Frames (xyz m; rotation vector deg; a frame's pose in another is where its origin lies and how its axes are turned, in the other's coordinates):
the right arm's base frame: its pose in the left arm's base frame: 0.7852 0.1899 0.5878 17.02 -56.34 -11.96
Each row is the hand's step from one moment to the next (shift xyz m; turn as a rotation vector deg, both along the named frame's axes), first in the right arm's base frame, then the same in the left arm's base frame.
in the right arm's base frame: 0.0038 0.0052 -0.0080 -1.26 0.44 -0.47
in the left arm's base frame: 0.0090 0.0049 0.0006 -0.27 0.87 -1.08
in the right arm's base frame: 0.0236 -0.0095 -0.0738 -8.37 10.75 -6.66
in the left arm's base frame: 0.0744 -0.0049 -0.0230 1.51 13.68 -6.38
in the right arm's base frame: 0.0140 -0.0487 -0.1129 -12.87 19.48 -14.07
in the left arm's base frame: 0.1006 -0.0329 -0.0641 5.66 24.38 -10.79
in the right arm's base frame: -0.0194 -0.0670 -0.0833 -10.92 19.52 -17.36
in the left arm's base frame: 0.0570 -0.0444 -0.0812 9.48 24.32 -10.96
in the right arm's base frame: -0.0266 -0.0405 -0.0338 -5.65 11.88 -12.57
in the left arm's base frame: 0.0125 -0.0248 -0.0521 7.99 14.80 -6.93
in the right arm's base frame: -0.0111 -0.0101 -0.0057 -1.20 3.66 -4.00
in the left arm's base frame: -0.0016 -0.0052 -0.0151 2.86 4.41 -1.78
